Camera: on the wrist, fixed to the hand. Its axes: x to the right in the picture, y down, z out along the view.
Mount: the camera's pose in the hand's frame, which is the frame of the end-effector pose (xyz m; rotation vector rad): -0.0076 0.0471 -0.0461 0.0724 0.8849 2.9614
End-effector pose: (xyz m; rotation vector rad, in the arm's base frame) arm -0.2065 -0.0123 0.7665 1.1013 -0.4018 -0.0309
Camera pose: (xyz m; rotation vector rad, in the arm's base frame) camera -0.2064 0.0507 0.7874 -0.4342 -0.7921 2.8479
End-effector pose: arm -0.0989 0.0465 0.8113 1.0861 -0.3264 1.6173
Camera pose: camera -0.1624 0.0570 0.7954 0.6996 0.6214 -1.5662
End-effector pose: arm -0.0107 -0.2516 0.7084 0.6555 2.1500 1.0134
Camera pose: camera -0.0325 -0.2514 0.7711 -1.5987 0.2677 -0.8787
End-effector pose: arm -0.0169 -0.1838 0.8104 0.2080 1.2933 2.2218
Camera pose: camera -0.0469 -0.2406 0.8269 -0.4778 -0.0751 -0.6099
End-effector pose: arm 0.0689 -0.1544 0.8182 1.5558 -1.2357 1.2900
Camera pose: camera 0.0116 -0.1209 0.8190 1.5104 1.2306 -1.4478
